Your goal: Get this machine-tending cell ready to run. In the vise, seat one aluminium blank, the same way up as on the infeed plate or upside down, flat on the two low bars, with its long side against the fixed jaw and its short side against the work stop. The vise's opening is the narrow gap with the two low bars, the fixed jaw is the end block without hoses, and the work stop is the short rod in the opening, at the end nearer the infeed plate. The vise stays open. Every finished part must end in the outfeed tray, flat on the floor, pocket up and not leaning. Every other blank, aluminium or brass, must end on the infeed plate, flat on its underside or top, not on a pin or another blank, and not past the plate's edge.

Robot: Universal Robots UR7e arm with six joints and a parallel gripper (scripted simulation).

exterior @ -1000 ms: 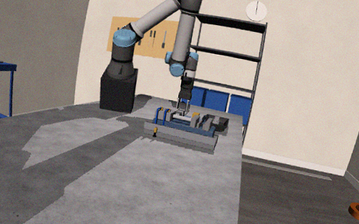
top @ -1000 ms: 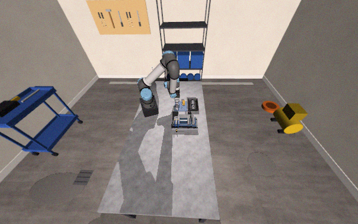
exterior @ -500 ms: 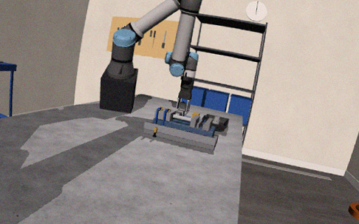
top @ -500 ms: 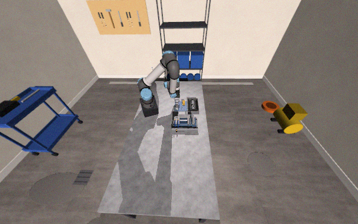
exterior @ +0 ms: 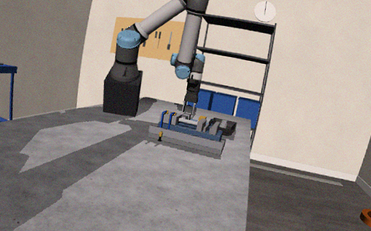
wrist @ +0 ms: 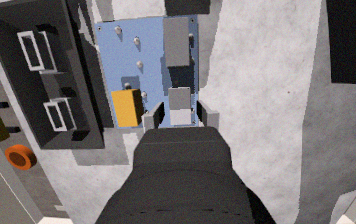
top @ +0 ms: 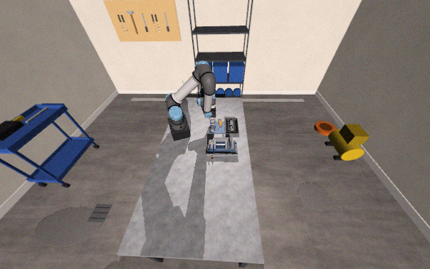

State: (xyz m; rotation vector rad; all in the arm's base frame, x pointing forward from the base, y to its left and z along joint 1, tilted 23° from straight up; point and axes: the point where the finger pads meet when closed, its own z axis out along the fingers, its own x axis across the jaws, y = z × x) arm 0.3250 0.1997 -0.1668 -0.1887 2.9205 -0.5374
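Now: the brass blank 9 cm ahead of my hand, 1 cm to the left of it and 4 cm below it. Round my hand: vise: 14 cm ahead, 36 cm to the right, 3 cm below.
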